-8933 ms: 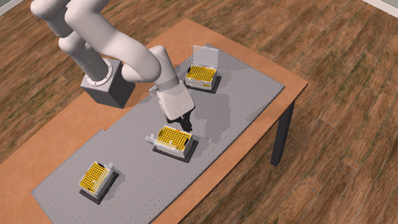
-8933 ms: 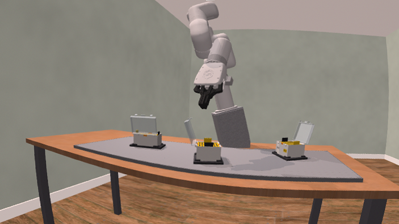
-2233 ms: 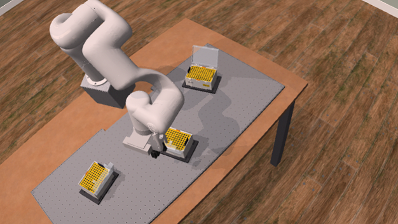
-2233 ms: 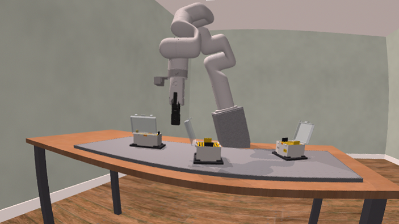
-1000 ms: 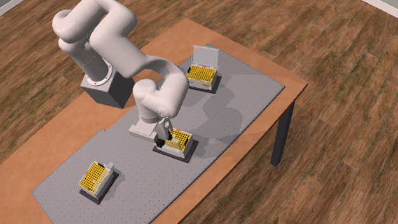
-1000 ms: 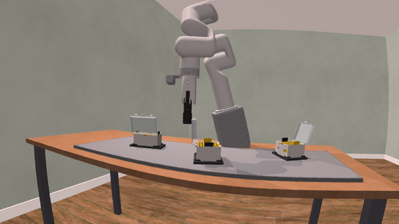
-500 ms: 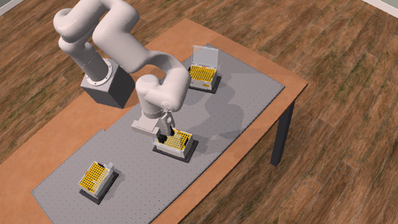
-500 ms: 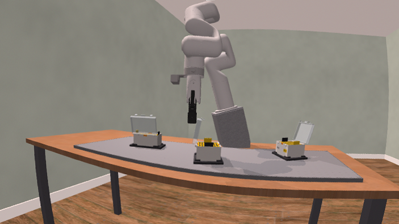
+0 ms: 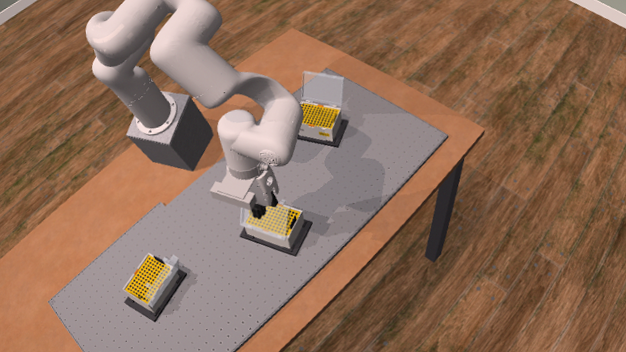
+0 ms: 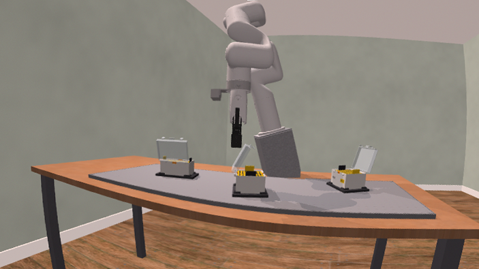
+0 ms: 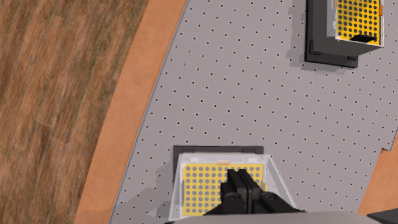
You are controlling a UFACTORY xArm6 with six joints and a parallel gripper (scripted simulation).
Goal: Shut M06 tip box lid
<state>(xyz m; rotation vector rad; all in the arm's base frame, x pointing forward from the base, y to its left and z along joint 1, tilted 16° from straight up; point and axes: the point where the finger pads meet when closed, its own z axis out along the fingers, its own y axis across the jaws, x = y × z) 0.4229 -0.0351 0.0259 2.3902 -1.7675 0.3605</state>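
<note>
My gripper is now 50 mm above the clear lid, 20 mm to the right of it and 10 mm past it. Round my hand: tip box lid (430 mm to the left, 170 mm behind, 50 mm below).
</note>
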